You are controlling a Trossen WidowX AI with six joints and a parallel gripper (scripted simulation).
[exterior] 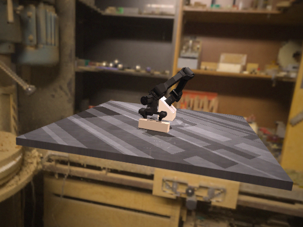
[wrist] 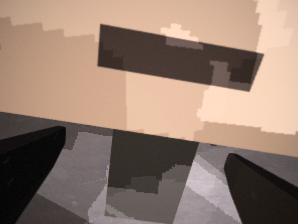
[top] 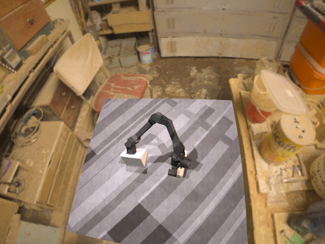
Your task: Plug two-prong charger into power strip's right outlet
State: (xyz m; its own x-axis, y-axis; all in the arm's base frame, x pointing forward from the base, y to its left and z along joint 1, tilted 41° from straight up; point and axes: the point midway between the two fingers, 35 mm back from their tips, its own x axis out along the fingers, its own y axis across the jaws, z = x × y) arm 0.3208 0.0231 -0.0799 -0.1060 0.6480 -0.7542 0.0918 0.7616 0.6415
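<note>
My gripper tip is 2 cm short of the dark grey rectangular block and 1 cm below it.
</note>
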